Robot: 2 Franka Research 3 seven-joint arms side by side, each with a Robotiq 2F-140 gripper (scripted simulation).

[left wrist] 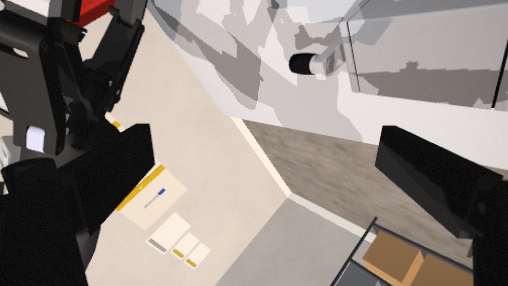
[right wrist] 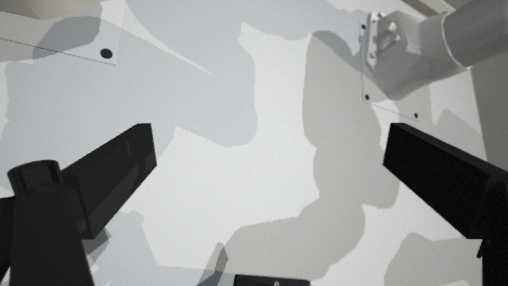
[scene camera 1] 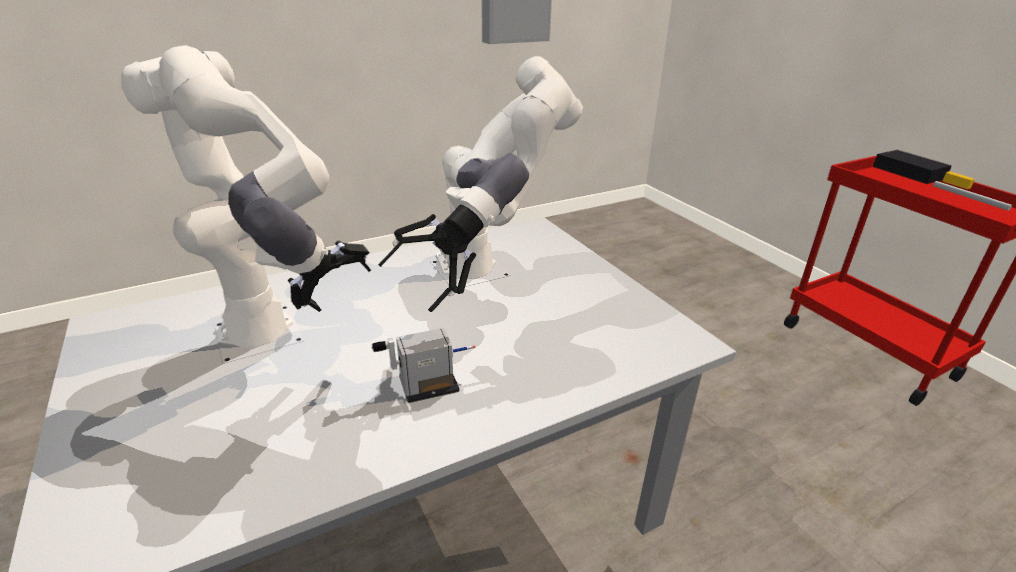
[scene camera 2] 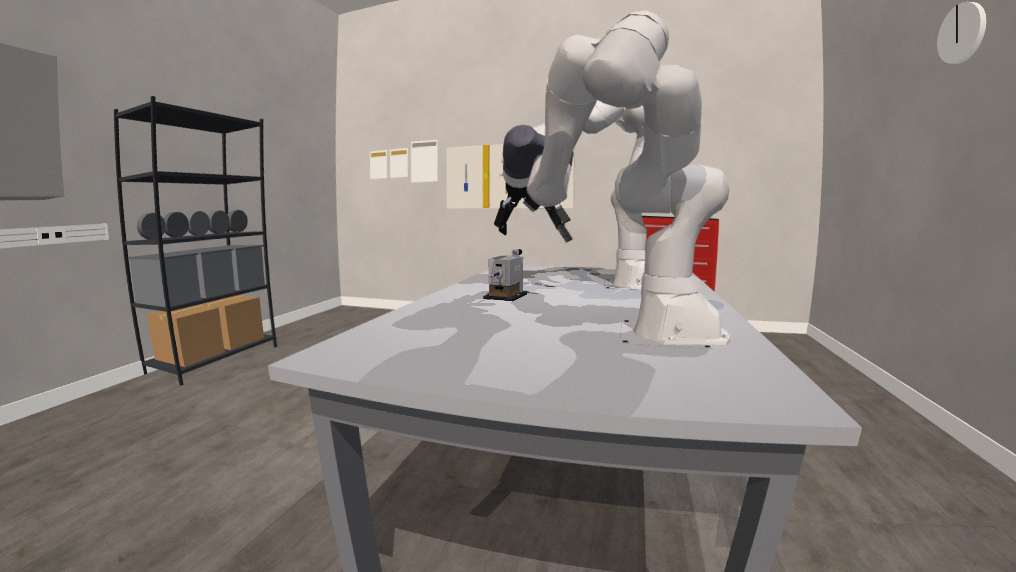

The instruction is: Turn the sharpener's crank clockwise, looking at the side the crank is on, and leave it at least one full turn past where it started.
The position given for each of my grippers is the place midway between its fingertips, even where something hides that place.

Note:
In view: my left gripper (scene camera 1: 405, 288), my right gripper (scene camera 1: 342, 286) and a grey sharpener (scene camera 1: 426, 358).
My left gripper also shows in the left wrist view (left wrist: 266, 145). My right gripper also shows in the right wrist view (right wrist: 270, 144). The grey sharpener is seen too in the left wrist view (left wrist: 448, 59) and in scene camera 2 (scene camera 2: 507, 284).

